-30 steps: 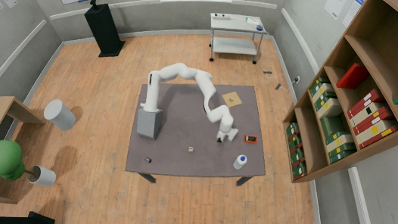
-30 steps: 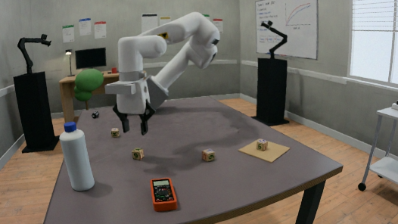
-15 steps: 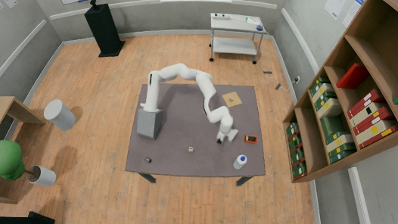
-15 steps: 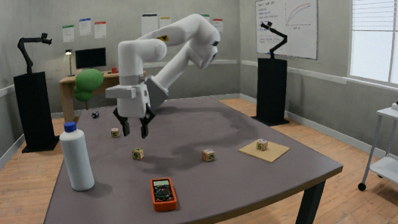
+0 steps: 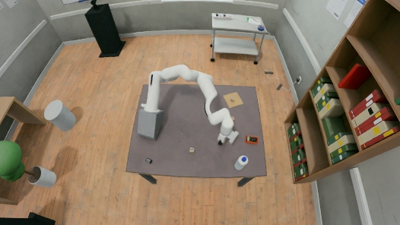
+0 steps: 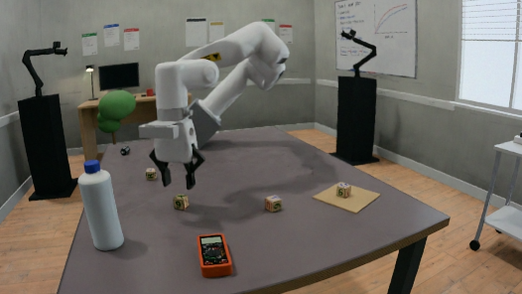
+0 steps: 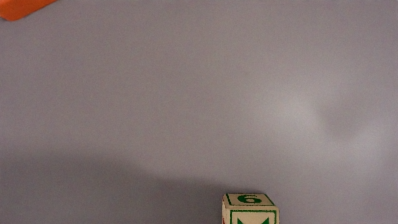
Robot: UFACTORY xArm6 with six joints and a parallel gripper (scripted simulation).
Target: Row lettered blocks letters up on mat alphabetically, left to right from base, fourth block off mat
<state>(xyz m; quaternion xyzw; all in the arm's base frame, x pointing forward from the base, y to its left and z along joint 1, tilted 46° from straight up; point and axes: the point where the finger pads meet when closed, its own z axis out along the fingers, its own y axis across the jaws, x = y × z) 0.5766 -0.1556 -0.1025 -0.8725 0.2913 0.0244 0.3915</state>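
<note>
My gripper is now 100 mm short of the tan mat, 430 mm to the right of it and 70 mm above it. Also, from my hand: black object: 570 mm behind, 190 mm to the right, 60 mm below; white bottle: 140 mm ahead, 180 mm to the right, 10 mm above.
</note>
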